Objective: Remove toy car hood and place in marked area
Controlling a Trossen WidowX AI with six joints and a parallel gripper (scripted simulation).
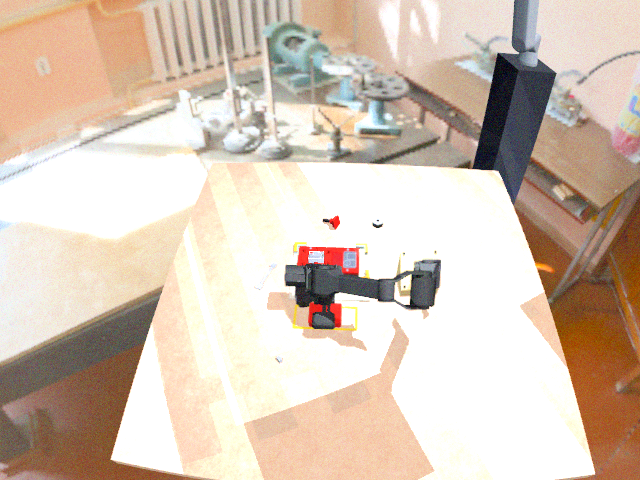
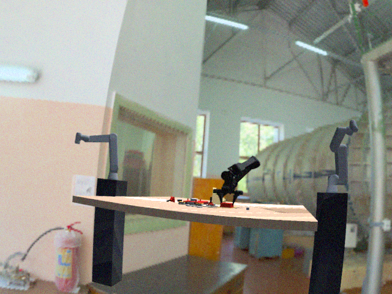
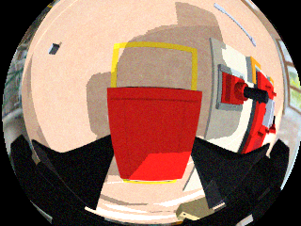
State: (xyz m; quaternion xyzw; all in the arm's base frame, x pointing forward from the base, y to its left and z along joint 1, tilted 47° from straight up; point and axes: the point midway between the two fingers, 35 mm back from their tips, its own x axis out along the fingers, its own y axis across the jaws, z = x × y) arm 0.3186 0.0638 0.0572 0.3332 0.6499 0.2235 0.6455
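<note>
Right now the hood is right at my gripper tip. Also, from my gripper tip: grey tool 18 cm to the right, 17 cm ahead, 1 cm below; black wheel 38 cm to the right, 23 cm behind.
</note>
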